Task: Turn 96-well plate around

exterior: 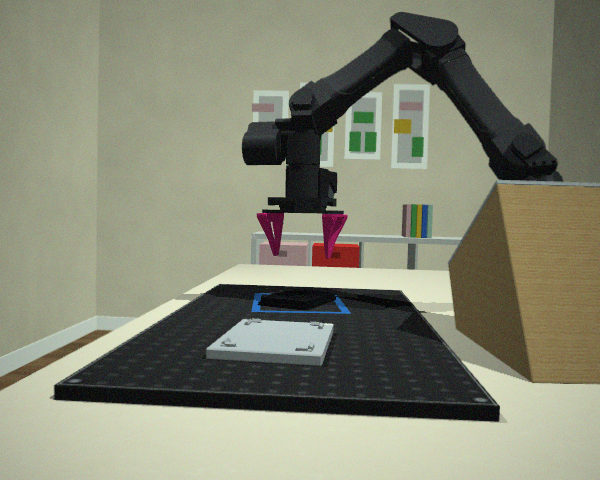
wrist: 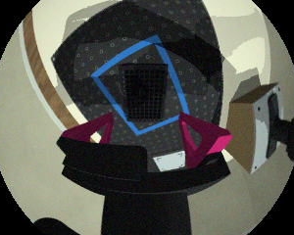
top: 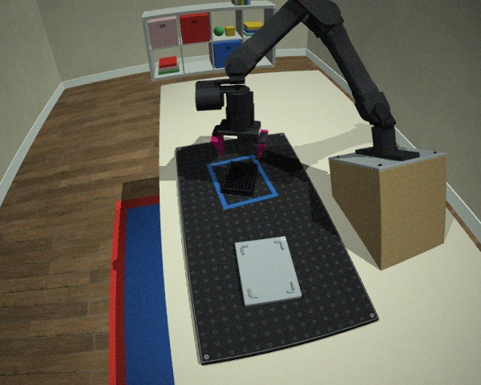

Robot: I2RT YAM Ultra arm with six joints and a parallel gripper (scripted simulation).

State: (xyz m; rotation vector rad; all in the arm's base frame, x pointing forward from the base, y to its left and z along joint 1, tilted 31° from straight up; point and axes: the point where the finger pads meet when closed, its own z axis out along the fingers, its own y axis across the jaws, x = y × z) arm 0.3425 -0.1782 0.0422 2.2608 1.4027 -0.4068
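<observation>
Now: hand 80 mm above the black 96-well plate. Round my hand: grey plate nest N1: 310 mm to the left, 80 mm below, 40 mm ahead.
</observation>
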